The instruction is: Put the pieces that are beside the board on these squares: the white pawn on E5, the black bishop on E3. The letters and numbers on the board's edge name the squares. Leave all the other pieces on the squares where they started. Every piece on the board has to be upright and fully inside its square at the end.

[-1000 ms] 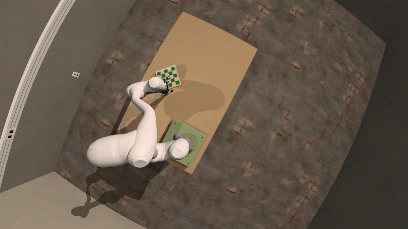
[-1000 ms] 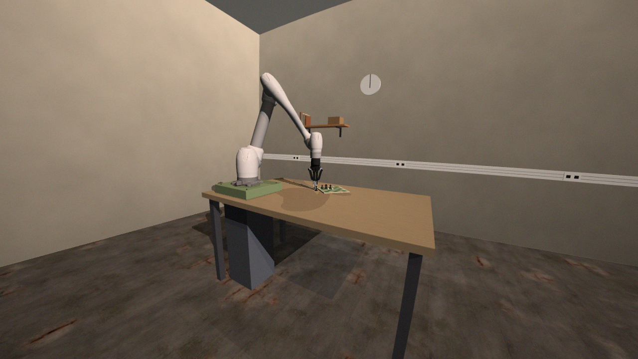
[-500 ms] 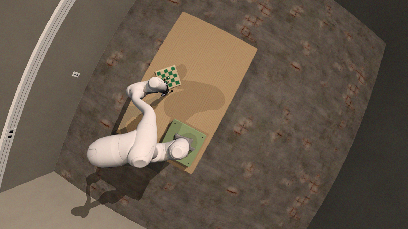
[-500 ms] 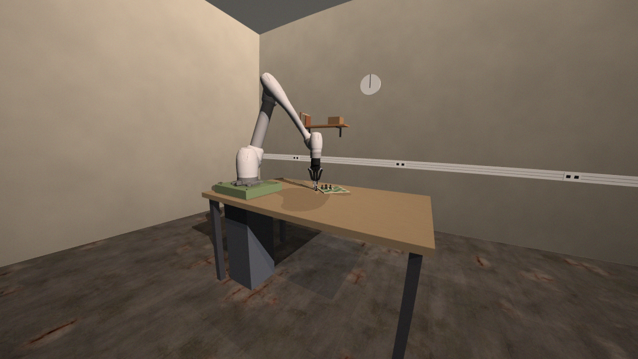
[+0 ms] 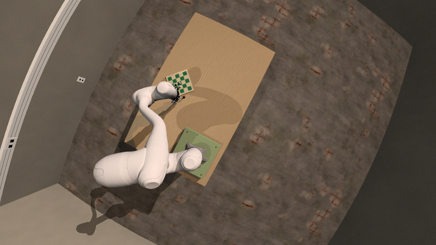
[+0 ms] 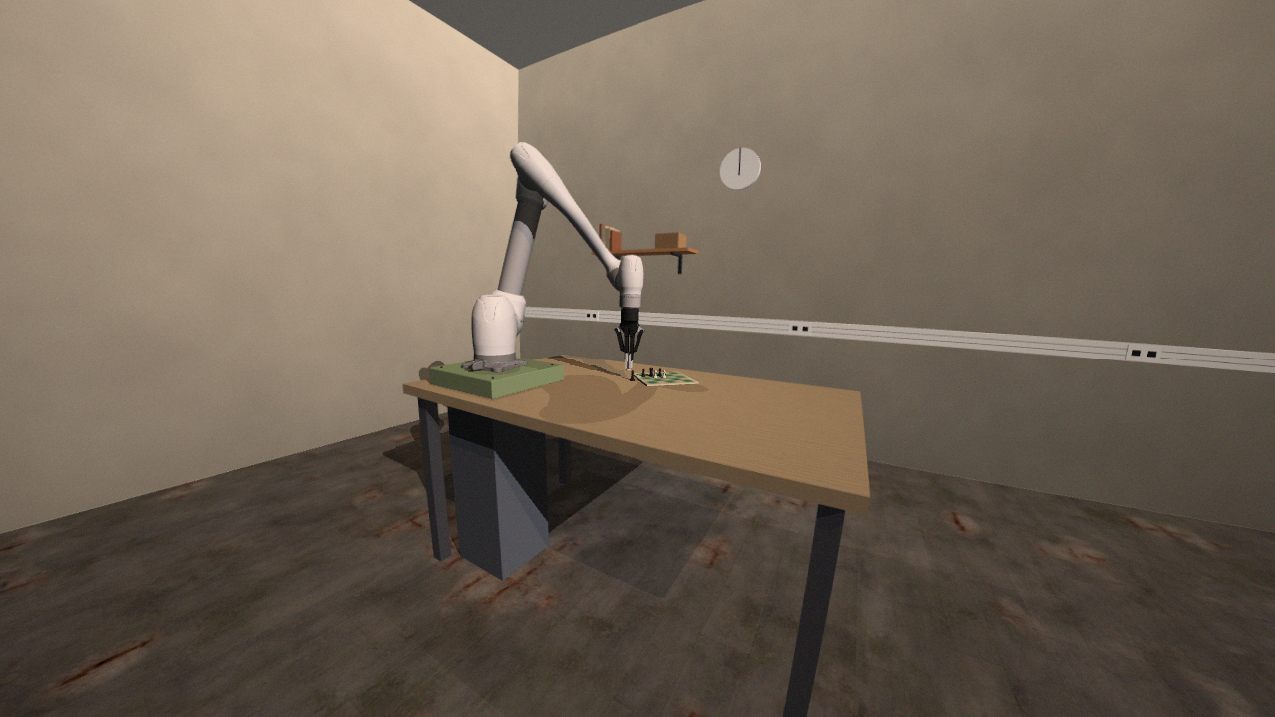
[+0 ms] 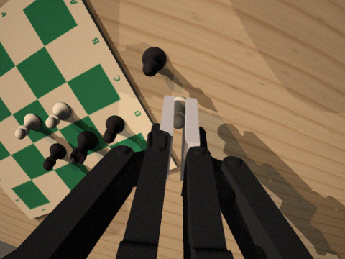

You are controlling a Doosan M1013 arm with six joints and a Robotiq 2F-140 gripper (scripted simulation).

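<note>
Now: the chessboard 140 mm ahead of my hand, 60 mm to the left of it and 70 mm below it.
</note>
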